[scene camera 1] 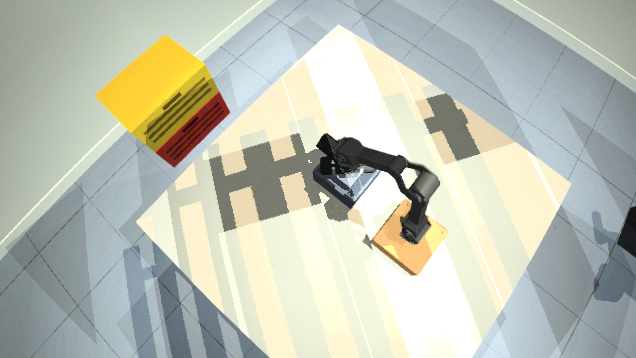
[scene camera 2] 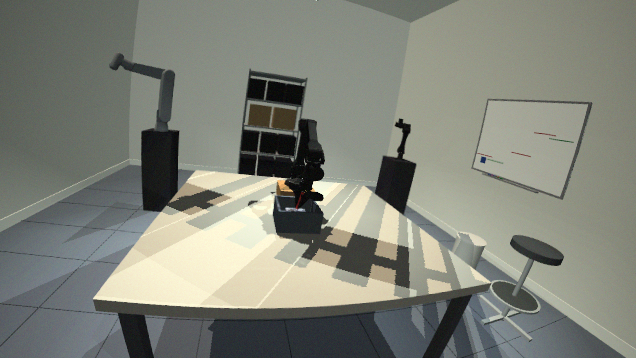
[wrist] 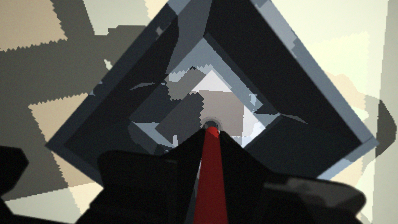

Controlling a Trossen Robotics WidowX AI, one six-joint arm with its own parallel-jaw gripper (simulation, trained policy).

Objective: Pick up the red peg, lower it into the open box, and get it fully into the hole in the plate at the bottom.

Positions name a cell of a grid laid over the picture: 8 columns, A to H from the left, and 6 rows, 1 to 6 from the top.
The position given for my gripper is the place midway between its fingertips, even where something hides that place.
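Note:
Dark grey box (scene camera 2: D4), also in scene camera 1 (scene camera 1: E4) and the wrist view (wrist: G4). Light grey plate (wrist: E3). My gripper (wrist: E4).

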